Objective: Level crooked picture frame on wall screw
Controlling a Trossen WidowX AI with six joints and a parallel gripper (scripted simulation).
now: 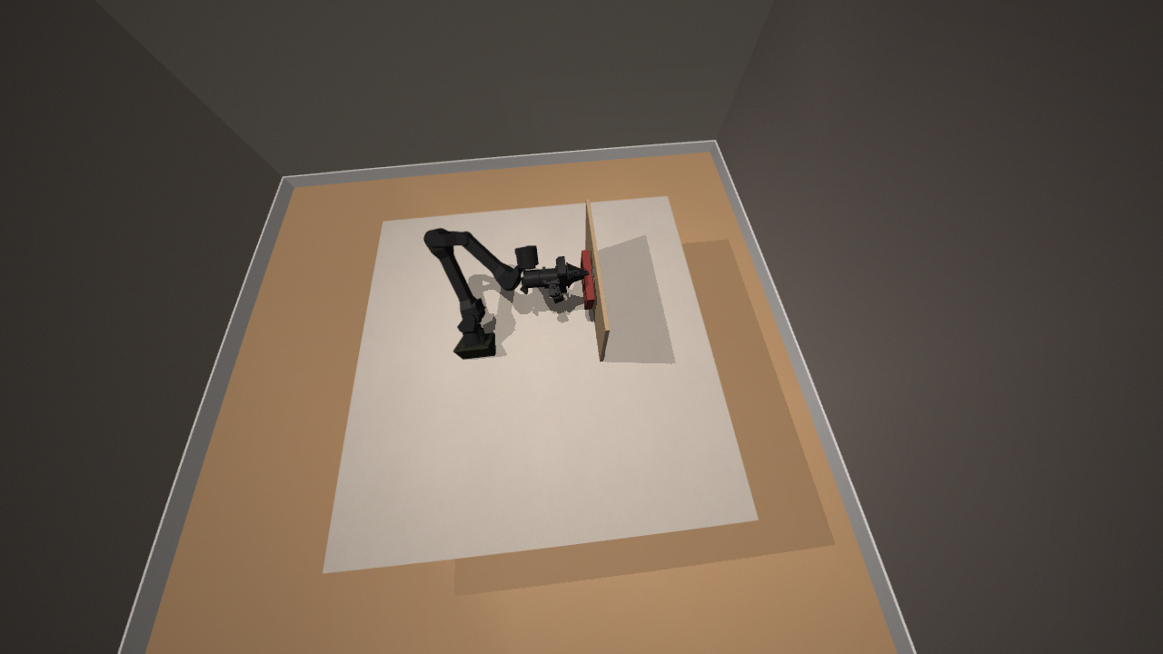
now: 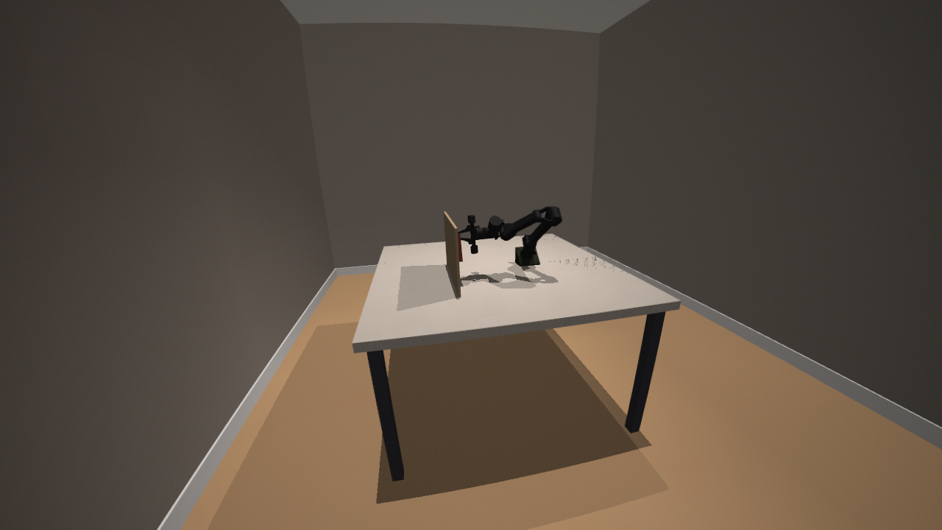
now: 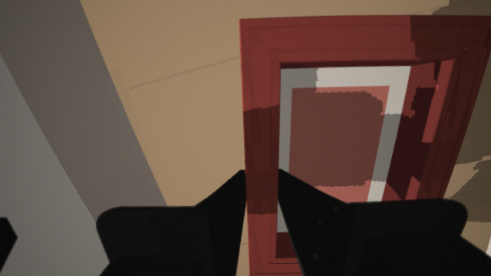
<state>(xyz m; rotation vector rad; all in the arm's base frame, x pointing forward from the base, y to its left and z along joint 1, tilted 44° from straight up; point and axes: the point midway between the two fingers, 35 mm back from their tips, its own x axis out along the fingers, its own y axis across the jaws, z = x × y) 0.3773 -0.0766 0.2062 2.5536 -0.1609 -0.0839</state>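
Now: gripper tip 1 cm short of the red picture frame, 1 cm to the right of it and 5 cm above it. Also, from my gripper tip: tan wall panel: 2 cm ahead, 7 cm below.
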